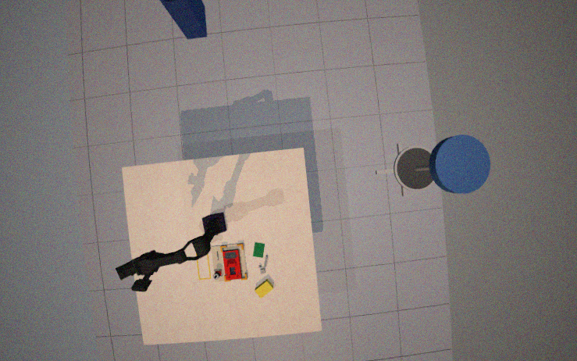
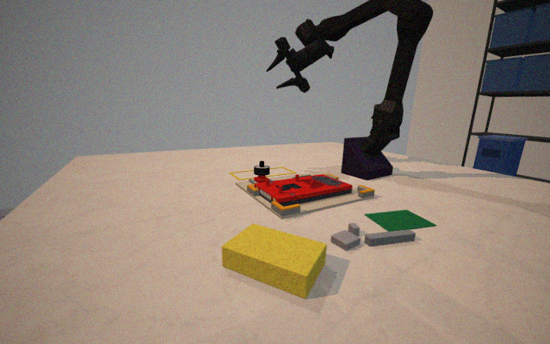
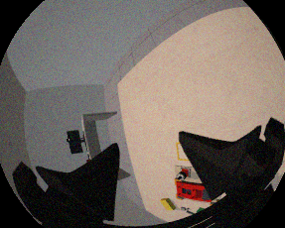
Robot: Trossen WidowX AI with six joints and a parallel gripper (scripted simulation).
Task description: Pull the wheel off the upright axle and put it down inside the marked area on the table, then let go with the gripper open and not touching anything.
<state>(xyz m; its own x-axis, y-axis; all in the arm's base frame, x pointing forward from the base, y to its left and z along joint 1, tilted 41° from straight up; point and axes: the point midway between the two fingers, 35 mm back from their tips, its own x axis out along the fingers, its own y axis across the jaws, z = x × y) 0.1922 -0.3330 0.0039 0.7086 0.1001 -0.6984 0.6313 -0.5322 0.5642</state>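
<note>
The black wheel lies 250 mm below my gripper tip, 230 mm to the left of it and 150 mm ahead of it. The rest, counted from my gripper tip: green square: 530 mm to the left, 290 mm below, 20 mm ahead; then yellow block: 530 mm to the left, 290 mm ahead, 270 mm below.
</note>
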